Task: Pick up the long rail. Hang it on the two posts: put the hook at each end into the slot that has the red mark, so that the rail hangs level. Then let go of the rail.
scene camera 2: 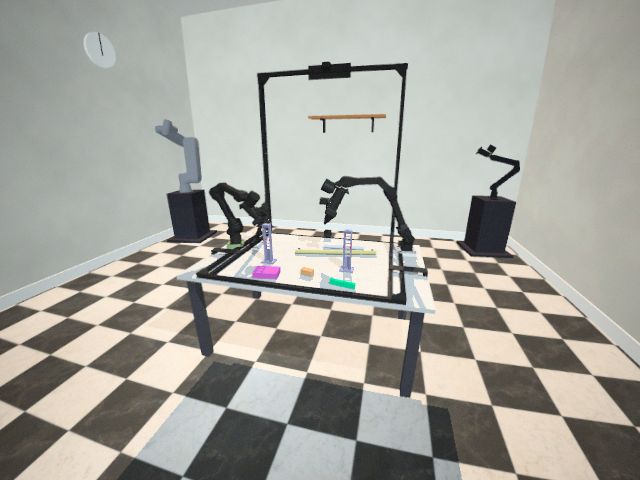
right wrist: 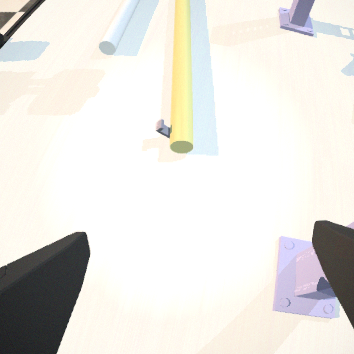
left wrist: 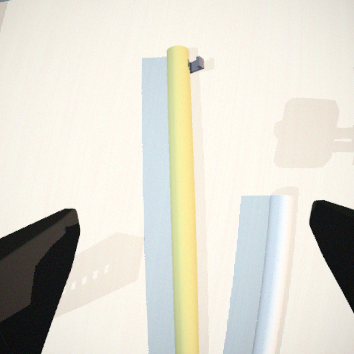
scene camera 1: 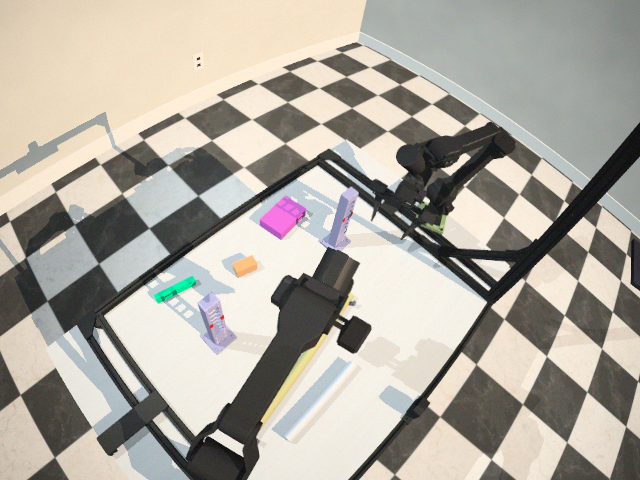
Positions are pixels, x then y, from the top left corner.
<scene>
my left gripper: open, holds nothing
my right gripper: open, holds nothing
a magenta block (scene camera 1: 280, 219): on the table
a long yellow rail (scene camera 1: 305, 358): on the table
a grey cylinder (scene camera 1: 328, 392): on the table
</scene>
